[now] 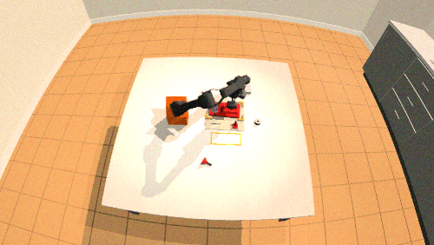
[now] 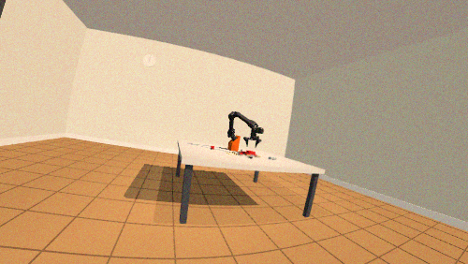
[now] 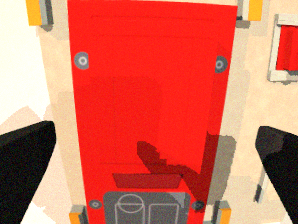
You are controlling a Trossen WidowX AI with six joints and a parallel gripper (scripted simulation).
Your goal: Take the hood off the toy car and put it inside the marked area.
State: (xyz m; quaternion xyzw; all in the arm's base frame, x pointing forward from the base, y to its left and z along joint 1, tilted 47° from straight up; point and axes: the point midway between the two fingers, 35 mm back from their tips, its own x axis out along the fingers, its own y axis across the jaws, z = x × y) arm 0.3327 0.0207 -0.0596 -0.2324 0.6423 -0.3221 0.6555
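Right now my gripper tip is 5 cm above the red hood. From my gripper tip the other things lie so: loose wheel: 17 cm ahead, 9 cm to the right, 8 cm below.
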